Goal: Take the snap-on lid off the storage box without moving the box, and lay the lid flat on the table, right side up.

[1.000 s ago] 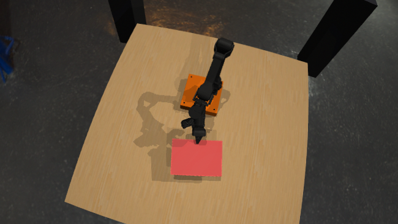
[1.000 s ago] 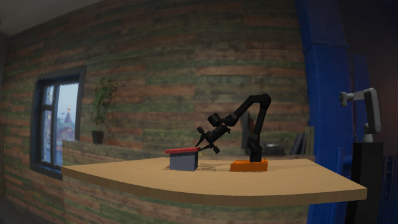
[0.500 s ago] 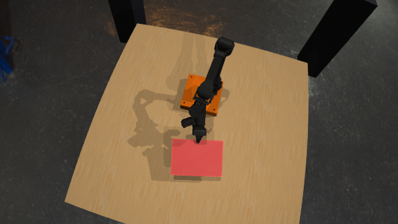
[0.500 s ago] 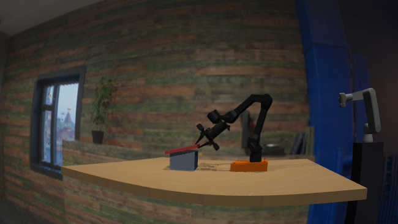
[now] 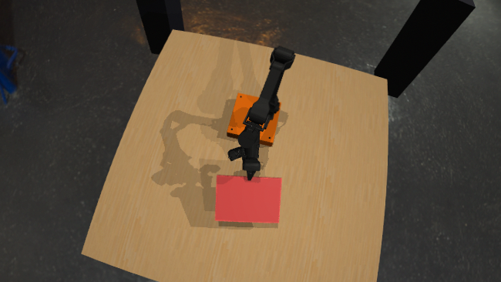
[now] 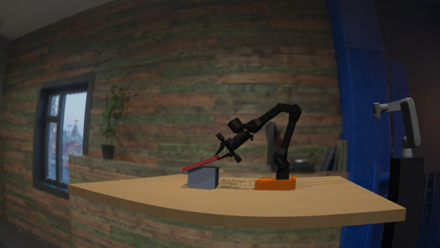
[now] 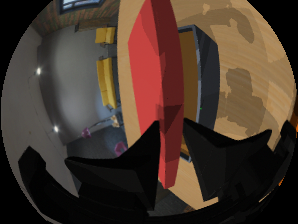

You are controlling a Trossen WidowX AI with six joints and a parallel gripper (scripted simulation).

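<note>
Now: gripper tip 70 mm short of the red lid, 20 mm to the right of it and 30 mm above it. Round my gripper tip: storage box: 60 mm ahead, 10 mm to the left, 100 mm below.
</note>
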